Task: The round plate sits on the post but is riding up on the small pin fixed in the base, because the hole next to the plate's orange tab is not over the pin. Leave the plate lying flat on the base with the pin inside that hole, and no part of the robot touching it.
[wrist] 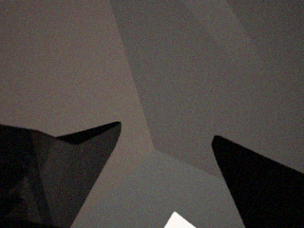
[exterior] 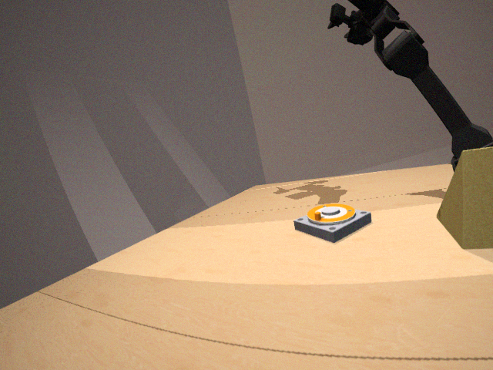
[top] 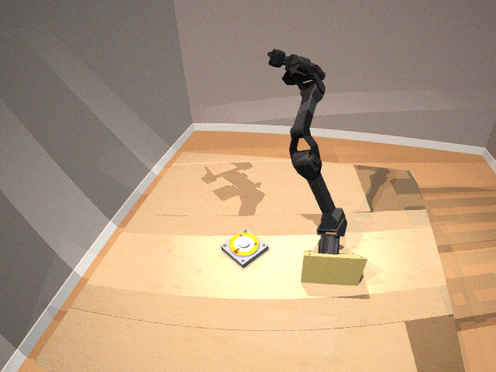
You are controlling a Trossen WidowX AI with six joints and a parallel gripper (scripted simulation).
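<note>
My gripper tip is now 10 mm short of the round plate, 460 mm to the right of it and 550 mm above it. From my gripper tip the other things lie so: base 10 mm ahead, 440 mm to the left, 570 mm below.
</note>
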